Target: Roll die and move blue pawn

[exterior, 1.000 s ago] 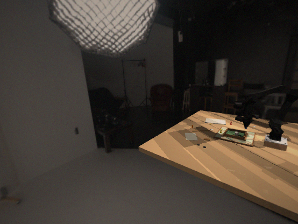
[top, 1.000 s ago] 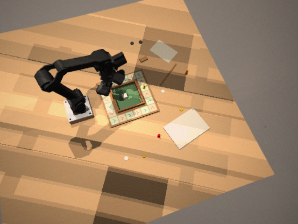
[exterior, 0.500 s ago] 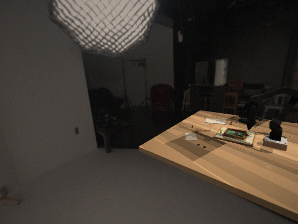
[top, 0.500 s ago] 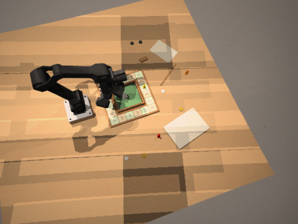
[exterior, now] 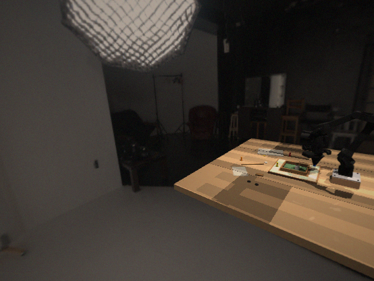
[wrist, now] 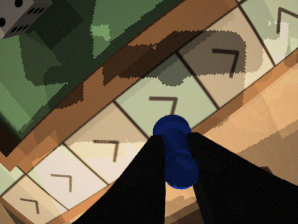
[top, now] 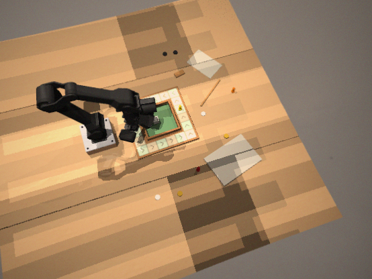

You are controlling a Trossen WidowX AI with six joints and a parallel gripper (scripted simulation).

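Now: gripper tip 90 mm short of the die, 30 mm to the right of it and 40 mm above it. Also, from my gripper tip: blue pawn 10 mm above; green tray 110 mm ahead, 30 mm to the left, 50 mm below; yellow pawn 220 mm ahead, 60 mm to the left, 30 mm below.
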